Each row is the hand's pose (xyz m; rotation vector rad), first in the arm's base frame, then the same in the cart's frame.
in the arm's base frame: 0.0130 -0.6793 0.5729 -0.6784 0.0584 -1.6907
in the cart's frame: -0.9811 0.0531 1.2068 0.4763 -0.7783 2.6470
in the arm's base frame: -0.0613 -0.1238 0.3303 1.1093 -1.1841 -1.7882
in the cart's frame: -0.4190 0.0344 0.9687 0.2296 1.5802 1.9400
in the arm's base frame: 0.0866 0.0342 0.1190 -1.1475 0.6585 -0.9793
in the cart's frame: -0.2900 -0.1275 0.7481 -0.2679 1.7890 -2.3153
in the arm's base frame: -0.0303 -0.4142 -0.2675 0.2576 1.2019 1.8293
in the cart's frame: -0.7032 0.0979 0.3706 0.9880 0.4638 0.2768
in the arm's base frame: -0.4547 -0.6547 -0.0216 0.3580 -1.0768 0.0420
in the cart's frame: -0.8604 0.5442 0.6436 -0.6249 -1.0323 -1.5436
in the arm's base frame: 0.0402 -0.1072 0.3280 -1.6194 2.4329 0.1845
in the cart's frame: -0.4222 -0.0681 0.9599 0.8580 2.7878 -0.0310
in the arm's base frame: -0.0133 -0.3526 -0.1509 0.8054 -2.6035 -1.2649
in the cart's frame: -0.6473 0.0620 0.4857 1.3603 2.0051 0.9340
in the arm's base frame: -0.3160 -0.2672 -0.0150 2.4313 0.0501 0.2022
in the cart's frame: -0.5069 0.3333 0.6408 1.6815 -1.9136 -0.6380
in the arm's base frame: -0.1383 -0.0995 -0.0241 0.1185 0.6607 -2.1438
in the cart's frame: -0.3764 0.1276 0.6200 -0.5763 -0.4102 2.2175
